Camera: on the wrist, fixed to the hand. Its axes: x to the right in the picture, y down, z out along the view.
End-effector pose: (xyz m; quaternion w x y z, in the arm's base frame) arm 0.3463 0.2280 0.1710 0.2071 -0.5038 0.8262 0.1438
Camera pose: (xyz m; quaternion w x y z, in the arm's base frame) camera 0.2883 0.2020 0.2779 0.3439 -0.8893 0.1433 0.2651
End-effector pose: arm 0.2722 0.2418 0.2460 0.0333 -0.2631 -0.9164 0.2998
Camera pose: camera 0.3248 0.3288 0.3175 0.0739 -0.4954 0.8636 -0.0573
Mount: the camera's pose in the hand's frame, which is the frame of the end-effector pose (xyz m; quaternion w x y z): -0.0084 0.0431 -0.1163 0.6758 -0.2094 -0.2601 -0.6571
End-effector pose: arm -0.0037 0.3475 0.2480 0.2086 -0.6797 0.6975 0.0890
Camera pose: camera -0.0660 0.3103 0.3489 0.2386 -0.9382 -0.0482 0.2459
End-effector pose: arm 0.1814 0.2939 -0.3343 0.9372 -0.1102 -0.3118 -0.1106
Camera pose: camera 0.2519 0.3040 -0.4362 0.4565 -0.0946 -0.5038 -0.7272
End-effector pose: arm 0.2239 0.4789 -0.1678 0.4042 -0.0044 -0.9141 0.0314
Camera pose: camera 0.3148 0.5279 -0.0986 0.0551 0.5212 -0.7324 -0.4347
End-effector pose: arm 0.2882 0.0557 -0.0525 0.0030 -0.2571 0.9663 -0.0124
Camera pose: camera 0.2727 0.0999 0.0627 0.1914 -0.8126 0.4859 0.2589
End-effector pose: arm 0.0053 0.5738 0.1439 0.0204 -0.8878 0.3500 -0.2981
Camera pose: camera -0.0890 0.5667 0.2246 0.2770 0.9118 0.2897 -0.0893
